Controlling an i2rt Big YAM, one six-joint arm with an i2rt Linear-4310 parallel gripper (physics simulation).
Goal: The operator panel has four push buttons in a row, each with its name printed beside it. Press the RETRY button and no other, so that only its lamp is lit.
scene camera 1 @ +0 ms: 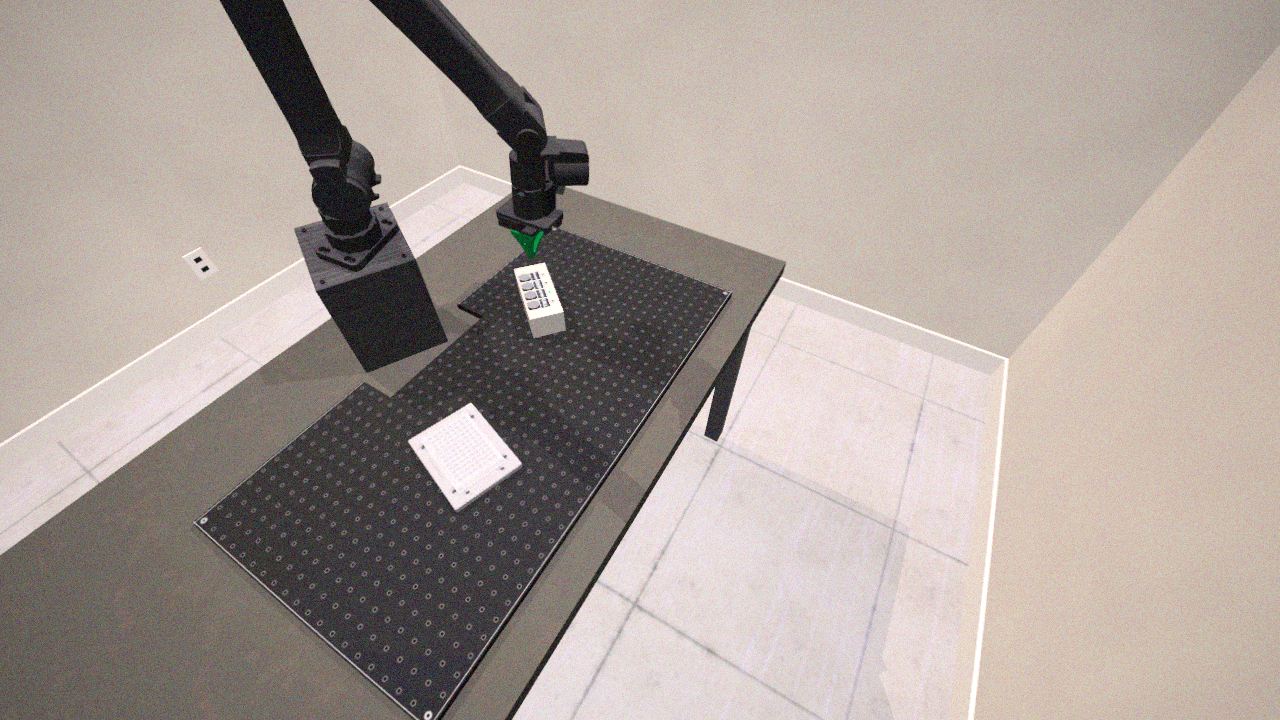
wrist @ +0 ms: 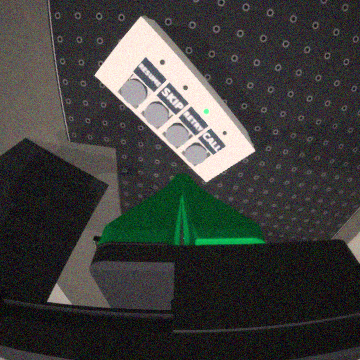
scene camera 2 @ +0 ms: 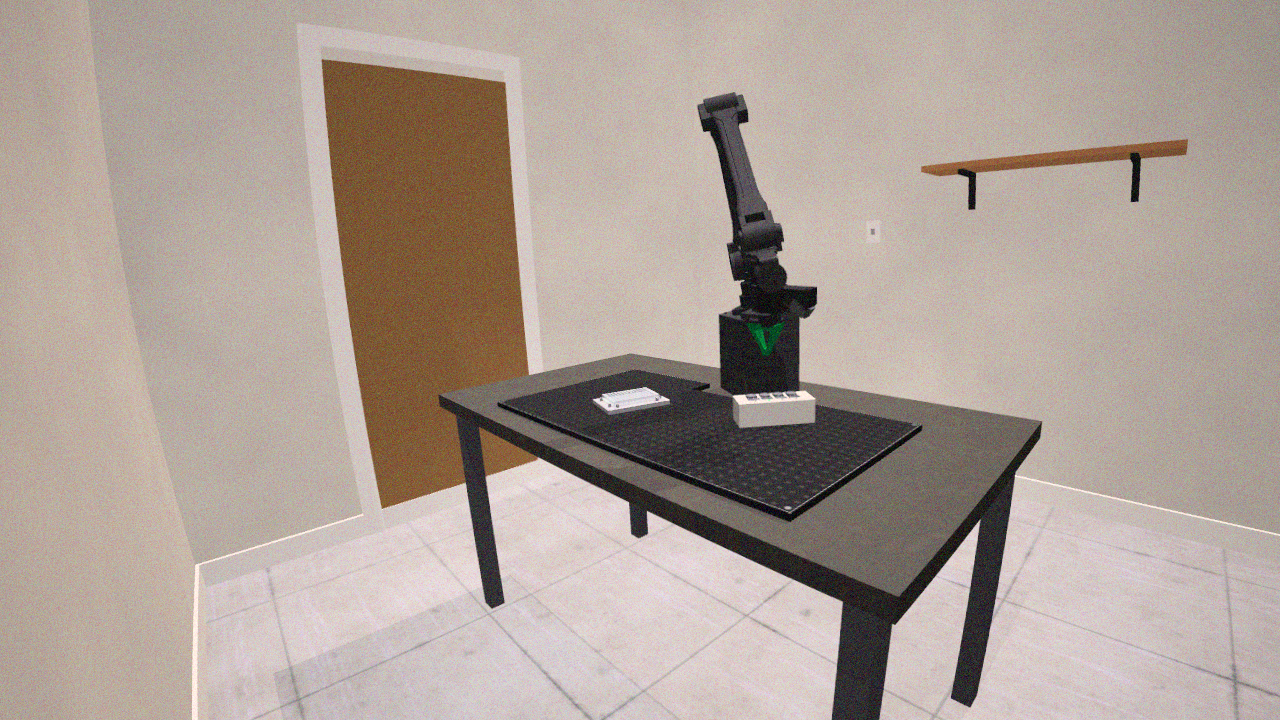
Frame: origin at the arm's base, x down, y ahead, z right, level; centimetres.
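Where they show: gripper, between the fingertips: (scene camera 1: 532,257) (wrist: 181,181) (scene camera 2: 766,355); arm's base, origin of its link: (scene camera 1: 359,242).
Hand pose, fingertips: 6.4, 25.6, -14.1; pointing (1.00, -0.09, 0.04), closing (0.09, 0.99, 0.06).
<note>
Each offset is from my fingertips to the top centre of the thing, as dx, dy, dz. Level surfaces: height alone.
The white operator panel @(+9.1, -0.9, -1.2) (scene camera 1: 547,324) (scene camera 2: 775,411) (wrist: 227,150) stands on the black perforated board. In the wrist view its round grey buttons run RESUME @(+9.1, -5.2, -3.5) (wrist: 133,92), SKIP @(+9.1, -3.3, -1.2) (wrist: 157,114), RETRY @(+9.1, -1.4, +1.1) (wrist: 177,135) and CALL @(+9.1, +0.6, +3.4) (wrist: 196,153), each beside its dark name label. The lamp by RETRY @(+9.3, +1.6, -1.4) (wrist: 206,111) is lit green. The lamps by RESUME @(+9.3, -2.2, -6.0) (wrist: 162,62), SKIP @(+9.3, -0.3, -3.7) (wrist: 185,87) and CALL @(+9.3, +3.6, +0.9) (wrist: 224,133) are dark. My gripper (scene camera 1: 531,255) (scene camera 2: 766,352) (wrist: 181,181) is shut with its green fingertips together, holding nothing. It hangs above the panel's level, apart from it, near its CALL end.
A white square plate @(+12.1, +3.6, +35.6) (scene camera 1: 465,456) (scene camera 2: 631,400) with small studs lies on the black perforated board @(dx +14.7) (scene camera 1: 358,537) (scene camera 2: 787,474), away from the panel. The arm's black base block (scene camera 1: 380,313) (scene camera 2: 759,353) (wrist: 45,215) stands on the dark table @(dx +16.0) (scene camera 1: 751,268) (scene camera 2: 966,447), beside the board.
</note>
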